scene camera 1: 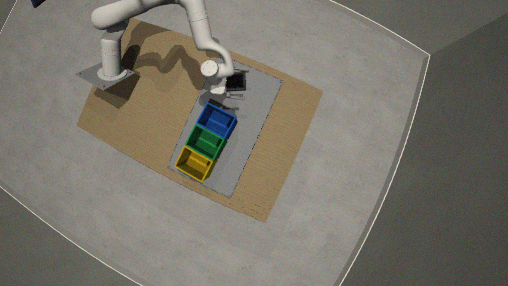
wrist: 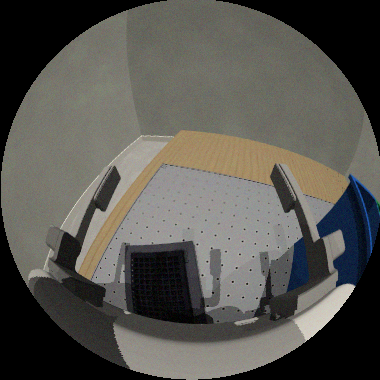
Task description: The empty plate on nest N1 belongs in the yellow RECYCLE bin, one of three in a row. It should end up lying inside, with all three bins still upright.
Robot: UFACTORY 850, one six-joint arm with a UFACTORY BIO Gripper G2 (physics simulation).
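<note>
The black plate [scene camera 1: 235, 81] [wrist: 157, 285] has a grid of wells and lies in the dark grey nest [scene camera 1: 244, 82] [wrist: 195, 280]. Part of it is hidden by the arm in the scene view and by the gripper body at the bottom of the wrist view. My gripper [scene camera 1: 245, 84] [wrist: 196, 185] is open and empty. In the scene view its two fingers show on either side of the plate; how high they are is hard to tell. The yellow bin [scene camera 1: 195, 164] stands upright and empty at the far end of the row; it does not show in the wrist view.
The green bin [scene camera 1: 206, 142] [wrist: 378, 204] stands upright between the yellow bin and the blue bin [scene camera 1: 216, 121] [wrist: 350, 225]. The blue bin is nearest the gripper, close beside its right finger in the wrist view. The bins and nest stand on a grey perforated board [scene camera 1: 260, 100] [wrist: 225, 200] over a wooden table [scene camera 1: 290, 120] [wrist: 225, 150].
</note>
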